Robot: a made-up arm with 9 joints. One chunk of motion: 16 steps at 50 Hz.
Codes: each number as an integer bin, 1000 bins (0 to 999) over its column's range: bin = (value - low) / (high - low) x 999, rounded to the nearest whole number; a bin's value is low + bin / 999 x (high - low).
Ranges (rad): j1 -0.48..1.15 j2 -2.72..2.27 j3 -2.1..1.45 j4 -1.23..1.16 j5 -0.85..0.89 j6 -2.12..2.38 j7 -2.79..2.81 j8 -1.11..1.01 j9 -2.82..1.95
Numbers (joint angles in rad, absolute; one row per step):
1: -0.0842 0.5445 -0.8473 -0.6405 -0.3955 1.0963 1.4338 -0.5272 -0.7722
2: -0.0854 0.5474 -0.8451 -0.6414 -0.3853 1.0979 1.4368 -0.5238 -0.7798
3: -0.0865 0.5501 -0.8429 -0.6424 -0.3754 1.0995 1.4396 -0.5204 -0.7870
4: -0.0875 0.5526 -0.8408 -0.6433 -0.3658 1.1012 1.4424 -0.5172 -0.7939
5: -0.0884 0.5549 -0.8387 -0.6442 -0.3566 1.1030 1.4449 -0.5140 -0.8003
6: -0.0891 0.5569 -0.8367 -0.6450 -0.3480 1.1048 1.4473 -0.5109 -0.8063
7: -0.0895 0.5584 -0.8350 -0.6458 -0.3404 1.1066 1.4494 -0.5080 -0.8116
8: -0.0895 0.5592 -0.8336 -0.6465 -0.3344 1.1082 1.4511 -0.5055 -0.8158
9: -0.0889 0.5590 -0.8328 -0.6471 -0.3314 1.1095 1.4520 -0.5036 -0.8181
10: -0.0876 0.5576 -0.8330 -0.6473 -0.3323 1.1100 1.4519 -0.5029 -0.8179
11: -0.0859 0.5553 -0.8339 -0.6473 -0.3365 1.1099 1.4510 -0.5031 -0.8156
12: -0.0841 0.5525 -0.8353 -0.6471 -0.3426 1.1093 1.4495 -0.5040 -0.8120
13: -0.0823 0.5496 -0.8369 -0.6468 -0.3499 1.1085 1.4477 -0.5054 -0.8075
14: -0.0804 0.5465 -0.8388 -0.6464 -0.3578 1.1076 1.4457 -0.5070 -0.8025
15: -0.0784 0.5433 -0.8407 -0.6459 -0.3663 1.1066 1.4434 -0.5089 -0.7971
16: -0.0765 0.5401 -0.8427 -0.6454 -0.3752 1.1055 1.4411 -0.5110 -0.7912
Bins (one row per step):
1: 243 654 353 246 261 714 753 275 429
2: 242 654 353 246 267 714 754 276 427
3: 241 655 354 246 272 715 755 278 426
4: 241 655 354 245 278 715 755 279 424
5: 240 656 355 245 283 716 755 281 423
6: 240 656 356 245 288 716 756 282 422
7: 239 656 356 244 293 716 756 284 421
8: 239 656 356 244 296 717 757 285 420
9: 240 656 357 244 298 717 757 286 419
10: 240 656 357 244 297 717 757 286 419
11: 242 656 356 244 295 717 757 286 420
12: 243 655 356 244 291 717 756 286 421
13: 244 655 355 244 287 717 756 285 421
14: 245 654 355 244 283 717 756 284 423
15: 246 653 354 244 278 716 755 283 424
16: 247 653 354 244 273 716 755 282 425

